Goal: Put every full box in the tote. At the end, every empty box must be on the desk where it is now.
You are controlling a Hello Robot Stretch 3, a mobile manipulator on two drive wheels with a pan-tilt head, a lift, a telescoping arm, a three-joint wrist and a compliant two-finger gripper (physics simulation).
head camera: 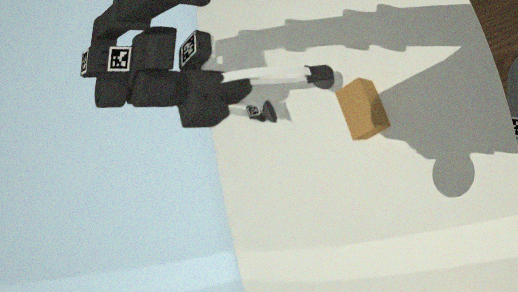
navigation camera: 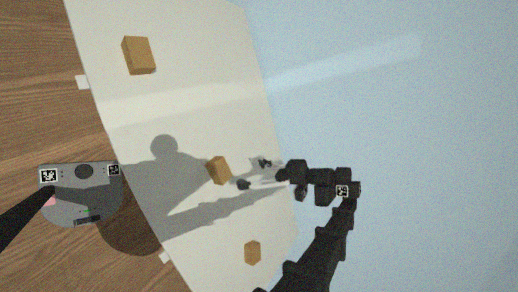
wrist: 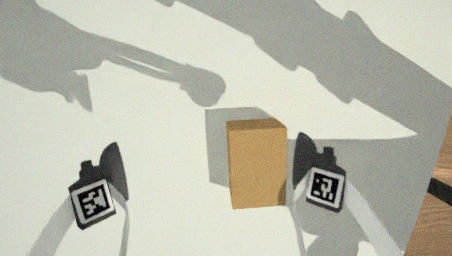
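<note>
My gripper is open and empty over the desk. A plain orange-brown box stands on the desk just beyond the fingertips. In the wrist view it shows between the two fingers, close to the right one and well apart from the left one. Two more such boxes are in the navigation view: one box at the upper left, another box near the bottom. Whether any box is full or empty cannot be told. The tote does not show.
The grey robot base is on the wooden floor beside the desk's left edge in the navigation view. The dark arm reaches in from the bottom. Shadows of the arm and head lie across the desk around the nearest box.
</note>
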